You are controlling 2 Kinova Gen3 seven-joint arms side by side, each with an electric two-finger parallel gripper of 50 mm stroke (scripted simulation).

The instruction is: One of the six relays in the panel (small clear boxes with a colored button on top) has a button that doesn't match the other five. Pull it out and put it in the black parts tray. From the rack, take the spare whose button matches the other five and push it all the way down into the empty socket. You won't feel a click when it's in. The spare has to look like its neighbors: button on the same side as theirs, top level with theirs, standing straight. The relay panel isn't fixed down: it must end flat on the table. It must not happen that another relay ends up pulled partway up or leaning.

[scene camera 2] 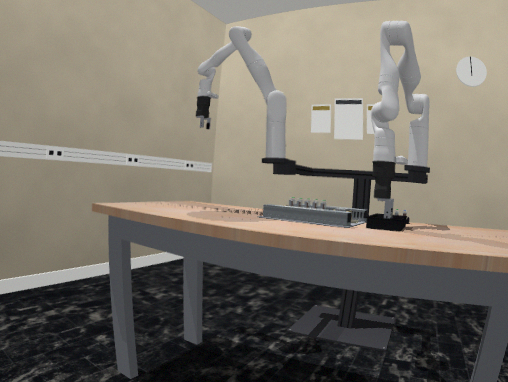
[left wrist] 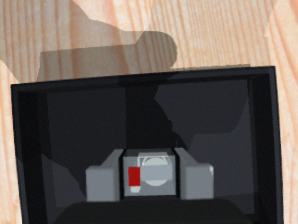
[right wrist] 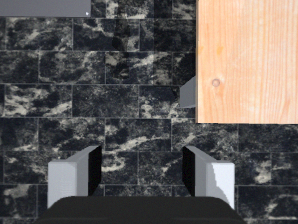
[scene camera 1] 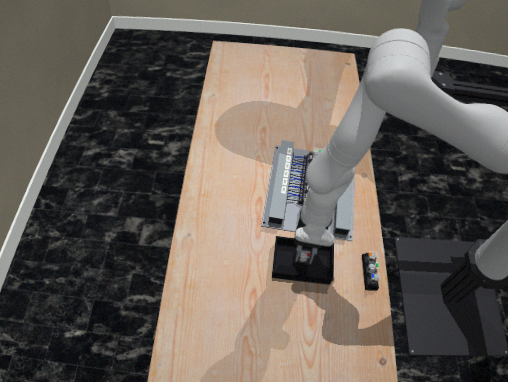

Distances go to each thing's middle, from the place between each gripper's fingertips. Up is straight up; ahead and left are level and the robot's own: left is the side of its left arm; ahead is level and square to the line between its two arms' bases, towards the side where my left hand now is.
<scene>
I see my left gripper 3 cm above the black parts tray (scene camera 1: 321, 270). Round my left hand: relay panel (scene camera 1: 285, 202) (6 cm behind, 25 cm to the right, 2 cm below).
The relay panel is 730 mm to the left of my right hand, 400 mm ahead of it and 390 mm below it. Also, from my right hand: black parts tray 980 mm to the left, 460 mm ahead, 390 mm below.
</scene>
